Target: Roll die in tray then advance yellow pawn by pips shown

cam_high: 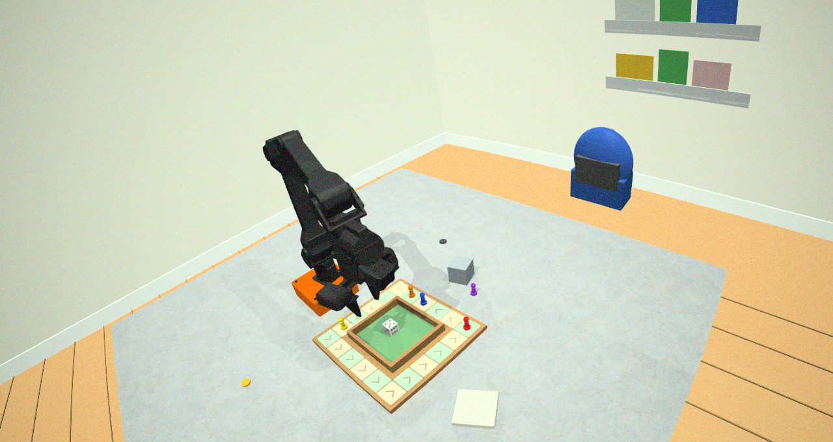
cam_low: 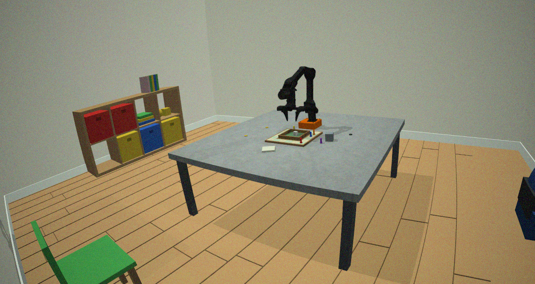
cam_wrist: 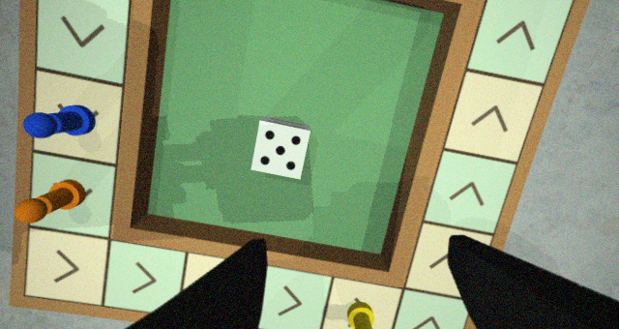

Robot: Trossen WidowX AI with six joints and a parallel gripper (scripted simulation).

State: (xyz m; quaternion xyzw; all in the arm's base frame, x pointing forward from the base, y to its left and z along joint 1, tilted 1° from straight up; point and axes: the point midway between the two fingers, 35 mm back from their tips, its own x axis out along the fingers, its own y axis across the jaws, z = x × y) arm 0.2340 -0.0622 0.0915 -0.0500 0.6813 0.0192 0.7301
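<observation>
The yellow pawn is 9 cm behind my gripper tip, 8 cm below it and 2 cm to the right of it. From my gripper tip the other things lie so: blue pawn (14 cm to the left, 8 cm below, 2 cm ahead); then green dice tray (10 cm below, 3 cm to the left, 3 cm ahead); then white die (8 cm below, 3 cm to the left, 2 cm ahead).
</observation>
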